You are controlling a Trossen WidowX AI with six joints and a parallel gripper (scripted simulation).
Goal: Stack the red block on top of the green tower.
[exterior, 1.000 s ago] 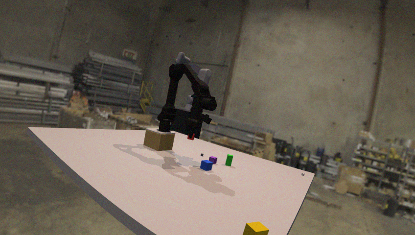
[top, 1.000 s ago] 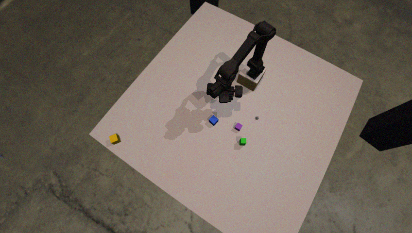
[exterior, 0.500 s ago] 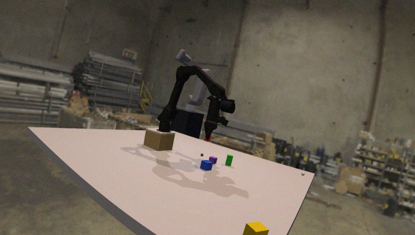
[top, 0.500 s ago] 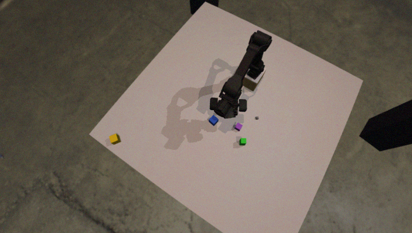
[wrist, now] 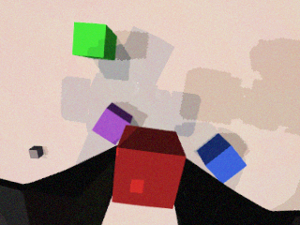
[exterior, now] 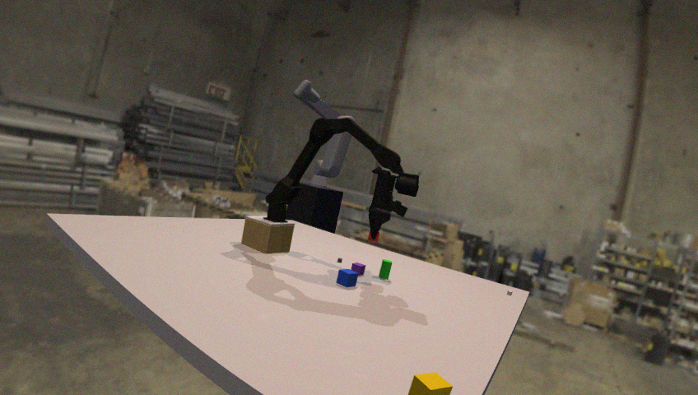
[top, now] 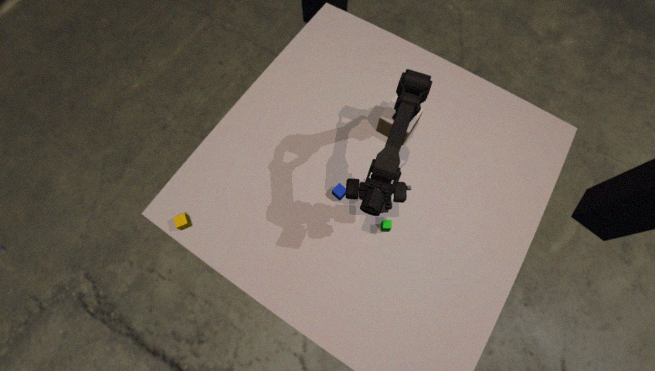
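Right now the purple block is 40 mm behind my gripper tip, 20 mm to the left of it and 120 mm below it. Also, from my gripper tip: tiny grey cube (170 mm behind, 70 mm to the left, 130 mm below); then blue block (20 mm ahead, 120 mm to the right, 110 mm below); then red block (10 mm above).
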